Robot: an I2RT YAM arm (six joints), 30 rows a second.
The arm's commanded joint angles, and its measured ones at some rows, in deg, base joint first. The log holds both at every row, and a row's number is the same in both.
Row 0, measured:
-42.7 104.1 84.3 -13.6 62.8 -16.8
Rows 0 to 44, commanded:
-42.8 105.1 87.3 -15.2 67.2 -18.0
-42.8 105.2 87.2 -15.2 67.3 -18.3
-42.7 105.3 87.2 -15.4 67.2 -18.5
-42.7 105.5 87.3 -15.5 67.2 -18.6
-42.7 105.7 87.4 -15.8 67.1 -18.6
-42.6 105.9 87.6 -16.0 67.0 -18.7
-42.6 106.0 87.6 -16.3 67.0 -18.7
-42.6 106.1 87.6 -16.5 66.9 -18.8
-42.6 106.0 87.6 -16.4 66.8 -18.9
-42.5 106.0 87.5 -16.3 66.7 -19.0
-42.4 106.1 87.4 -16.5 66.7 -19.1
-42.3 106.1 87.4 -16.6 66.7 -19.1
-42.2 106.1 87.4 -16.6 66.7 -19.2
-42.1 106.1 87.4 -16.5 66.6 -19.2
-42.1 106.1 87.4 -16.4 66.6 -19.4
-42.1 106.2 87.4 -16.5 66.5 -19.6
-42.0 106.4 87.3 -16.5 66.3 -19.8
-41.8 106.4 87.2 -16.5 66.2 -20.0
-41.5 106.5 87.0 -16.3 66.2 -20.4
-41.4 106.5 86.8 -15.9 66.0 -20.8
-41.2 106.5 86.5 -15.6 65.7 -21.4
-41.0 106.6 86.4 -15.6 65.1 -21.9
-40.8 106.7 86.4 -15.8 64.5 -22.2
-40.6 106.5 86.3 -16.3 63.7 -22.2
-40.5 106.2 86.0 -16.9 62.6 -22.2
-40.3 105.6 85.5 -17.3 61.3 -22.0
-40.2 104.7 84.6 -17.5 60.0 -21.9
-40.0 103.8 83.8 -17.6 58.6 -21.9
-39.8 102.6 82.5 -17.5 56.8 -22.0
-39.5 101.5 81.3 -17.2 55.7 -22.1
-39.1 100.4 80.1 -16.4 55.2 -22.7
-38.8 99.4 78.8 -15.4 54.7 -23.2
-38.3 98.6 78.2 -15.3 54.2 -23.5
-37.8 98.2 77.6 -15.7 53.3 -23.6
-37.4 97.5 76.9 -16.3 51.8 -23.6
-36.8 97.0 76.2 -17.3 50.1 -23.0
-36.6 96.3 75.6 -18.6 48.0 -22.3
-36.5 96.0 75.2 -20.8 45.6 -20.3
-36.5 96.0 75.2 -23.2 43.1 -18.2
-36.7 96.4 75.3 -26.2 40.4 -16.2
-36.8 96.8 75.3 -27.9 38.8 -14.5
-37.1 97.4 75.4 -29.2 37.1 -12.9
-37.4 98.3 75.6 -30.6 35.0 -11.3
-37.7 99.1 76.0 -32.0 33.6 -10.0
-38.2 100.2 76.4 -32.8 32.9 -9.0
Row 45, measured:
-36.8 98.6 75.6 -25.1 41.8 -16.8
